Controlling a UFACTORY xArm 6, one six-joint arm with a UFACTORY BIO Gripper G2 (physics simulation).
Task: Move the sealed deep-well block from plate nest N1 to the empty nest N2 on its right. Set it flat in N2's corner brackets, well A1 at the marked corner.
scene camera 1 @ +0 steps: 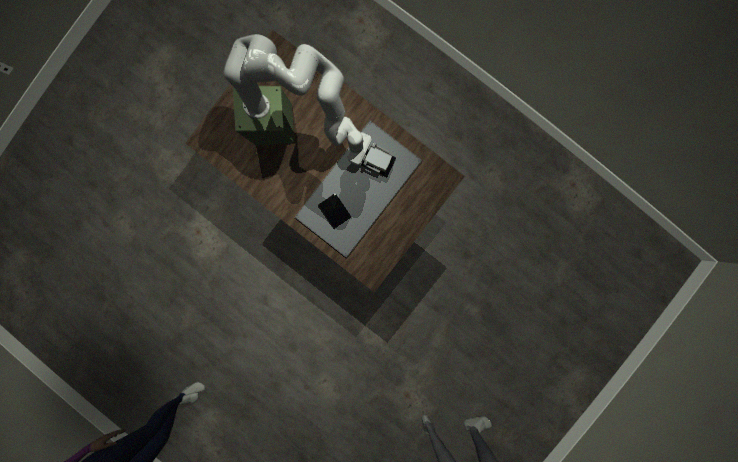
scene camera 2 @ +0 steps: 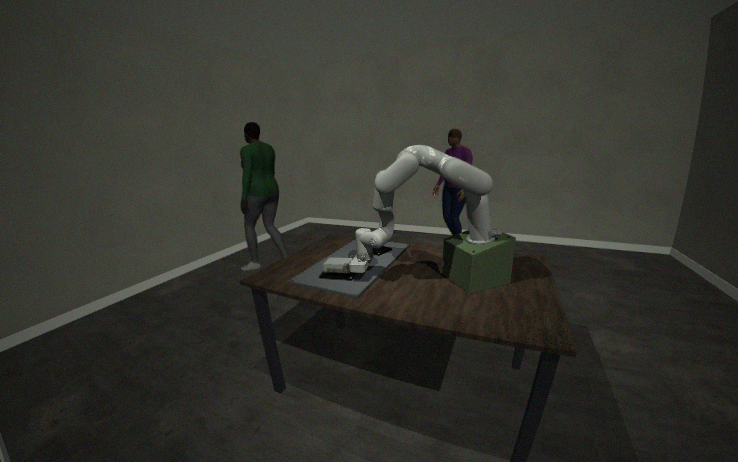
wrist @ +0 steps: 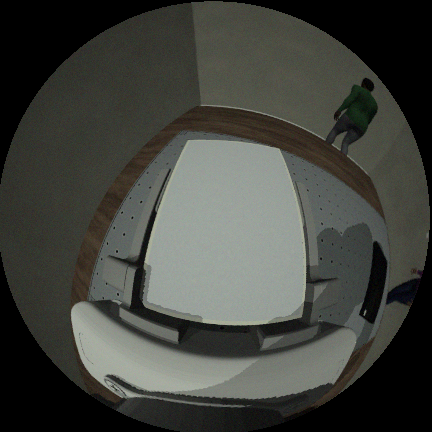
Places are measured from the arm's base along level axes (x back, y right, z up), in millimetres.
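Pixels of known places: hand, its tool point: (scene camera 1: 380,160) (scene camera 2: 335,265) (wrist: 232,197); arm's base, origin of its link: (scene camera 1: 256,106) (scene camera 2: 480,238).
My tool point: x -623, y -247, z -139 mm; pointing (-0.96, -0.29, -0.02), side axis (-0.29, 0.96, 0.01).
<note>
Ahead of a thing's pixels: the offset from my tool point to its top centre. "spot": to the spot under its first point. Level surfaces: height alone.
The sealed deep-well block @(dz +25, dx +17, dy +4 mm) (scene camera 1: 380,158) (scene camera 2: 335,265) (wrist: 225,235) is pale with a light lid. It lies level over a black nest @(spot: dz -35, dx -56, dy -29 mm) (scene camera 1: 391,165), which it mostly hides; this matches N1. I cannot tell whether the block touches that nest. My gripper (scene camera 1: 378,160) (scene camera 2: 340,265) (wrist: 231,200) is shut on the block, with one long finger along each side in the wrist view. The other nest @(dz -31, dx +7, dy +376 mm) (scene camera 1: 333,211) (scene camera 2: 383,250) (wrist: 375,287), matching N2, is black, holds no block and is to the right in the wrist view. Its corner marking is too small to read.
Both nests are on a grey perforated board @(dz -46 mm) (scene camera 1: 348,243) (scene camera 2: 310,282) (wrist: 112,240) on the wooden table @(dz -59 mm) (scene camera 1: 413,217) (scene camera 2: 424,302) (wrist: 95,225). The arm's green base block (scene camera 1: 245,122) (scene camera 2: 482,266) stands on the table. Two people (scene camera 2: 260,179) (scene camera 2: 457,185) stand beyond the table in scene camera 2.
</note>
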